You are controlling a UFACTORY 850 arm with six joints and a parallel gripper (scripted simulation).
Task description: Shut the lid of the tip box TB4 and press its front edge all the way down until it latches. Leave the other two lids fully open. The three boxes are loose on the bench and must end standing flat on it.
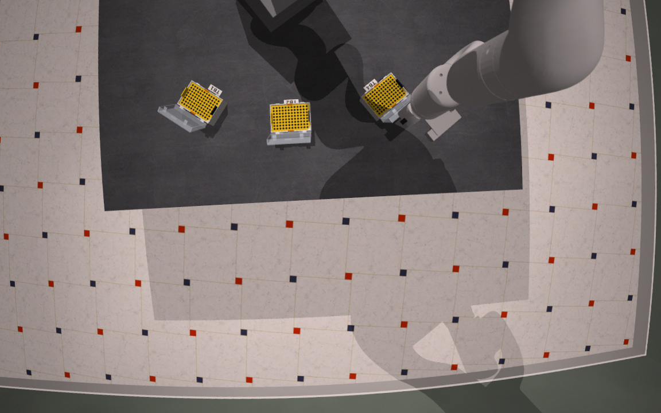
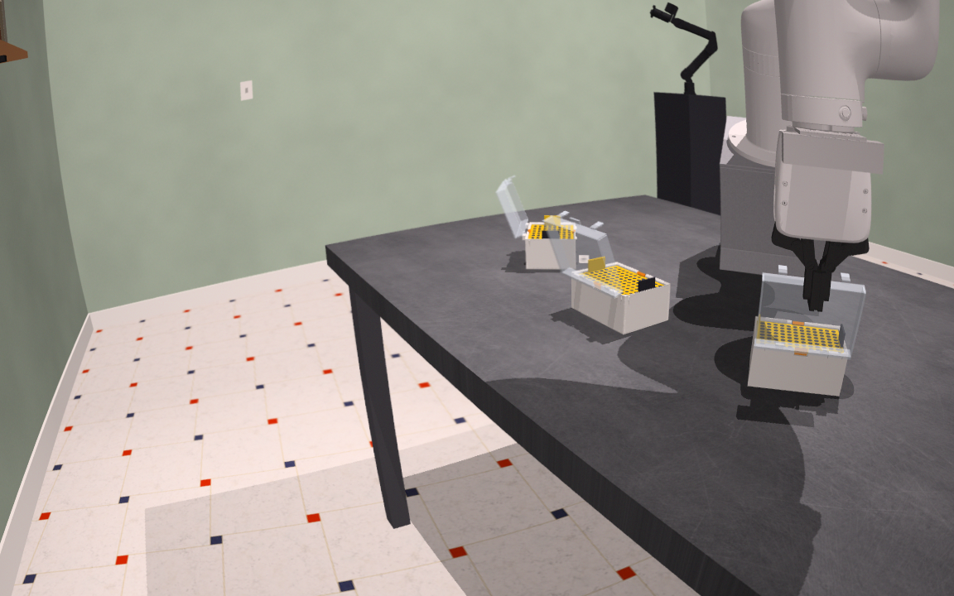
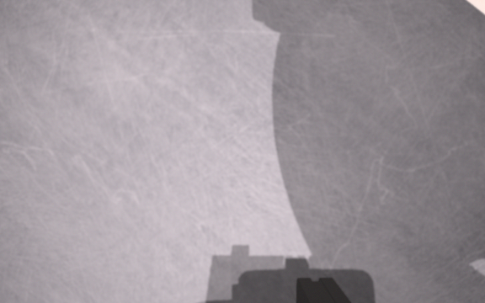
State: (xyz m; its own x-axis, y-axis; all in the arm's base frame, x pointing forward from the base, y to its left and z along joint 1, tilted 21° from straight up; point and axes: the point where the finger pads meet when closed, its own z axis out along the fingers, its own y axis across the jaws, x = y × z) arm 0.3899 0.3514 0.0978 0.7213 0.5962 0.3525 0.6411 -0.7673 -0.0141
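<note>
My hand is 40 mm above the clear lid, 30 mm past it and 20 mm to the left of it. Also, from my hand: tip box: 80 mm below, 60 mm to the right, 60 mm behind; label: 140 mm below, 110 mm behind, 100 mm to the right.
</note>
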